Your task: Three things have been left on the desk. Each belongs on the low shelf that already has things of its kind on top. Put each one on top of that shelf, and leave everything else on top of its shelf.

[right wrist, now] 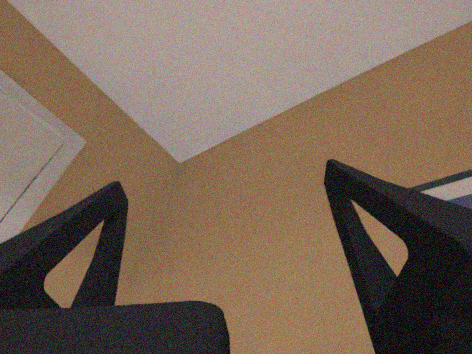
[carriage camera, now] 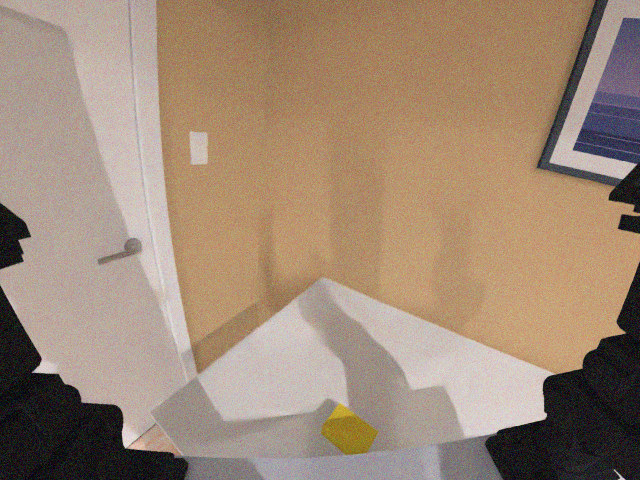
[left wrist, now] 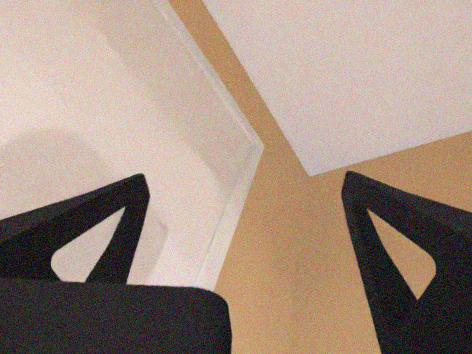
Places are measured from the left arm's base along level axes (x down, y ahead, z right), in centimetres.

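Pixels of known places: left gripper, fingertip midpoint: (left wrist: 242, 183); right gripper, fingertip midpoint: (right wrist: 224, 181); right arm's base at its link origin: (carriage camera: 556, 452).
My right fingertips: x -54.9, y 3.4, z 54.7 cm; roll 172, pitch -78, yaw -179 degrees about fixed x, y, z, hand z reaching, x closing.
Note:
For each thing: its top centre in the pictures, then the offset to it from my right fingertips. "pt": a spot on its surface instead. Level surfaces: height alone.
- yellow block at its top centre: (carriage camera: 351, 428) dy +10.1, dx +61.4, dz -17.2 cm
- white desk at its surface level: dx +65.9 cm
- lever handle at a spot on its surface: (carriage camera: 132, 245) pt dy +47.9, dx +44.7, dz -84.9 cm
- light switch at its top centre: (carriage camera: 198, 132) dy +73.3, dx +10.2, dz -72.5 cm
- wooden floor at its surface level: dx +137.9 cm
A yellow block (carriage camera: 349, 431) lies on the white desk (carriage camera: 279, 372), near the bottom middle of the carriage camera view. The other two things of the task and the low shelves do not show in these views. My left gripper (left wrist: 242, 183) is open and empty, pointing up toward the wall and ceiling, away from the desk. My right gripper (right wrist: 224, 181) is open and empty, also pointing at the wall and ceiling. In the carriage camera view the dark arms show at both sides; their fingertips cannot be made out there.
A white door (carriage camera: 62, 217) with a lever handle (carriage camera: 132, 245) stands at the left. A light switch (carriage camera: 199, 148) is on the tan wall (carriage camera: 361, 129) behind the desk. A framed picture (carriage camera: 563, 124) hangs at the upper right. A bit of wooden floor (carriage camera: 157, 440) shows beside the desk.

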